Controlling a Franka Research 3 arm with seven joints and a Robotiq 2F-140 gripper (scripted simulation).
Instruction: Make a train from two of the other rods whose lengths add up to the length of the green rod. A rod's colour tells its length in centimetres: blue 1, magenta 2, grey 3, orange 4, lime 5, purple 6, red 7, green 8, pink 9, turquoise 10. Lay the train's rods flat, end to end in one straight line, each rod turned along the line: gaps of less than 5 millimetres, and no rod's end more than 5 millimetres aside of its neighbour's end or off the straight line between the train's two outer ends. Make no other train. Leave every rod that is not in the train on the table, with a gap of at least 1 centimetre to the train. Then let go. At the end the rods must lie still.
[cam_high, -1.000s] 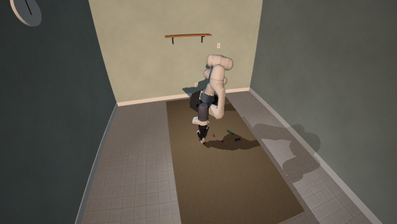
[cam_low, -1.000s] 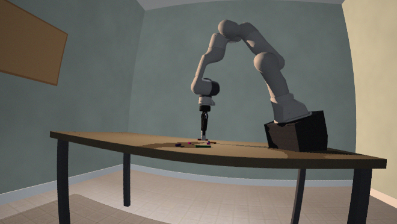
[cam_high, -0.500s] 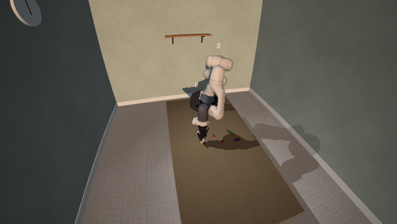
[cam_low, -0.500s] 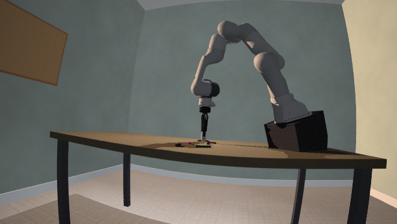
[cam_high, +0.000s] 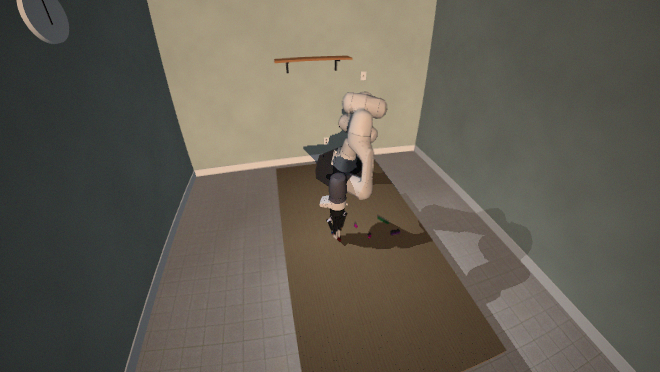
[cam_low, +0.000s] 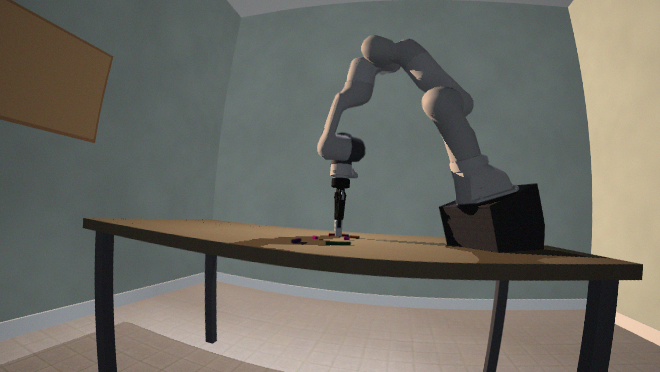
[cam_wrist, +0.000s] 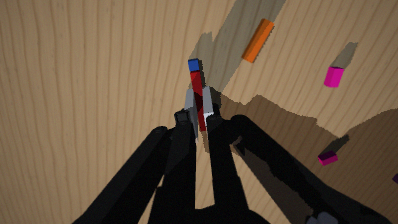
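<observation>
Now: hand 3 cm above the red rod. Round my hand: orange rod (8 cm behind, 3 cm to the left, 3 cm below); blue rod (3 cm behind, 2 cm to the right, 3 cm below); green rod (12 cm behind, 30 cm to the left, 3 cm below).
</observation>
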